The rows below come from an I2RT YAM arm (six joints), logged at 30 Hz.
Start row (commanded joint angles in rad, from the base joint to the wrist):
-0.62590, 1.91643, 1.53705, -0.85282, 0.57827, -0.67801
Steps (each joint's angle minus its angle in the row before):
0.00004, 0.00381, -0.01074, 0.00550, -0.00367, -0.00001
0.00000, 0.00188, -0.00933, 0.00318, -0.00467, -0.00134
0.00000, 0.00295, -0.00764, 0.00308, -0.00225, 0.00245
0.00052, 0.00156, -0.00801, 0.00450, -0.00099, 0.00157
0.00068, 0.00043, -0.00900, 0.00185, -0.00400, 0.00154
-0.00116, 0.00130, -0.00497, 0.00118, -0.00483, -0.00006
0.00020, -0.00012, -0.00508, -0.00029, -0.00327, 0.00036
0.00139, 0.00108, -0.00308, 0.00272, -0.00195, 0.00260
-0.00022, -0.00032, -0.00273, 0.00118, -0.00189, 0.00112
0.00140, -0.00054, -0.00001, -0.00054, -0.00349, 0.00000
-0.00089, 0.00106, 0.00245, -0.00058, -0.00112, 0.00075
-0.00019, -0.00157, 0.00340, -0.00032, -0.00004, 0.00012
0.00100, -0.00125, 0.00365, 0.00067, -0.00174, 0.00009
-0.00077, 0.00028, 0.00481, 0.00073, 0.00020, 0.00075
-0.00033, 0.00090, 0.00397, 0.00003, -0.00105, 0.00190
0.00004, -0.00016, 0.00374, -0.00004, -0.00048, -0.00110
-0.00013, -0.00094, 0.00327, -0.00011, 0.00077, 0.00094
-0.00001, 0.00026, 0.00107, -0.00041, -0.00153, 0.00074
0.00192, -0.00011, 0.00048, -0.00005, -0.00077, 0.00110
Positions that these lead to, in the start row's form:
-0.62586, 1.92024, 1.52631, -0.84732, 0.57460, -0.67802
-0.62586, 1.92212, 1.51698, -0.84414, 0.56993, -0.67936
-0.62586, 1.92507, 1.50934, -0.84106, 0.56768, -0.67691
-0.62534, 1.92663, 1.50133, -0.83656, 0.56669, -0.67534
-0.62466, 1.92706, 1.49233, -0.83471, 0.56269, -0.67380
-0.62582, 1.92836, 1.48736, -0.83353, 0.55786, -0.67386
-0.62562, 1.92824, 1.48228, -0.83382, 0.55459, -0.67350
-0.62423, 1.92932, 1.47920, -0.83110, 0.55264, -0.67090
-0.62445, 1.92900, 1.47647, -0.82992, 0.55075, -0.66978
-0.62305, 1.92846, 1.47646, -0.83046, 0.54726, -0.66978
-0.62394, 1.92952, 1.47891, -0.83104, 0.54614, -0.66903
-0.62413, 1.92795, 1.48231, -0.83136, 0.54610, -0.66891
-0.62313, 1.92670, 1.48596, -0.83069, 0.54436, -0.66882
-0.62390, 1.92698, 1.49077, -0.82996, 0.54456, -0.66807
-0.62423, 1.92788, 1.49474, -0.82993, 0.54351, -0.66617
-0.62419, 1.92772, 1.49848, -0.82997, 0.54303, -0.66727
-0.62432, 1.92678, 1.50175, -0.83008, 0.54380, -0.66633
-0.62433, 1.92704, 1.50282, -0.83049, 0.54227, -0.66559
-0.62241, 1.92693, 1.50330, -0.83054, 0.54150, -0.66449

